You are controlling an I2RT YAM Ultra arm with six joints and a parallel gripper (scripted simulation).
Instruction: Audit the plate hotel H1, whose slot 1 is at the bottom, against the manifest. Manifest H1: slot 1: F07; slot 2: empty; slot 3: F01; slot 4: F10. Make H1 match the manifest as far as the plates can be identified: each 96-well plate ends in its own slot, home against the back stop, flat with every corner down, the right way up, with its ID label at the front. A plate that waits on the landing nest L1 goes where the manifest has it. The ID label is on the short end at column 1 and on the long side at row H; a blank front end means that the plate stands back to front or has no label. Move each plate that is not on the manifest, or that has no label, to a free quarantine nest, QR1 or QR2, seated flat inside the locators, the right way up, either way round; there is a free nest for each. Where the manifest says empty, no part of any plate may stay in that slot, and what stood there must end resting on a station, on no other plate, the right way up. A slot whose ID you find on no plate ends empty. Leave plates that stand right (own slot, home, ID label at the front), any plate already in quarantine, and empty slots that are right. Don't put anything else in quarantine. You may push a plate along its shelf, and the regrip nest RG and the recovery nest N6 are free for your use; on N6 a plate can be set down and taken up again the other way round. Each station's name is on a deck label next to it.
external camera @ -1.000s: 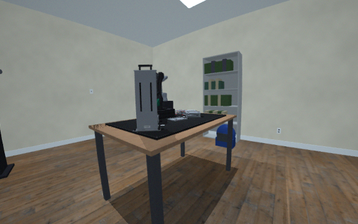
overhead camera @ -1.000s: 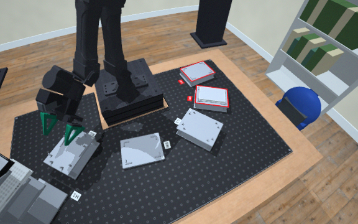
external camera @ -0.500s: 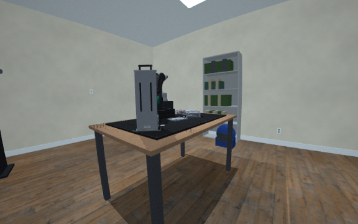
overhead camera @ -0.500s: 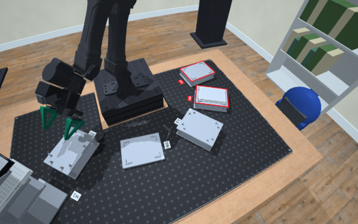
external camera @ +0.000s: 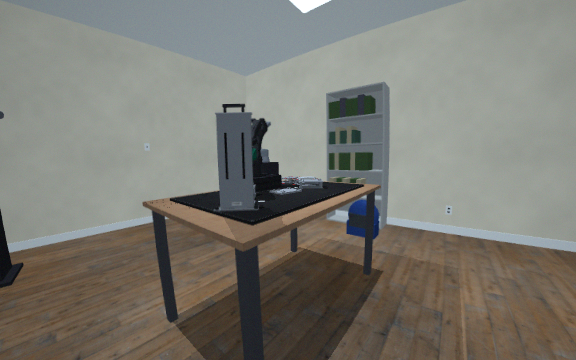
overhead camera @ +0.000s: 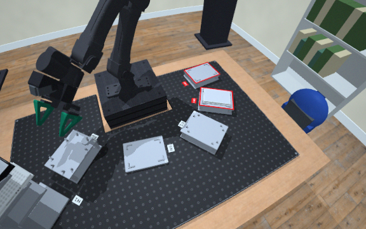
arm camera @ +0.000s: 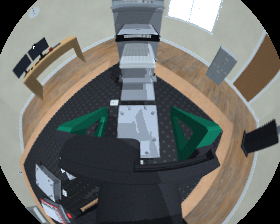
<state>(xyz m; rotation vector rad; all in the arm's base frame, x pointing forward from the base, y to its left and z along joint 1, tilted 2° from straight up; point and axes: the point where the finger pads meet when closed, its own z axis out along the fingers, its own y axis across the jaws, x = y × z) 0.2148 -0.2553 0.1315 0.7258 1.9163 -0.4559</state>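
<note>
Right now my hand is 210 mm short of the plate hotel H1, 180 mm to the left of it and 10 mm above it. Also, from my hand: N6 label (360 mm to the left, 210 mm below, 90 mm ahead); H1 deck label (210 mm below, 170 mm ahead, 20 mm to the right); red-framed quarantine nest (650 mm to the left, 260 mm behind, 170 mm below).
</note>
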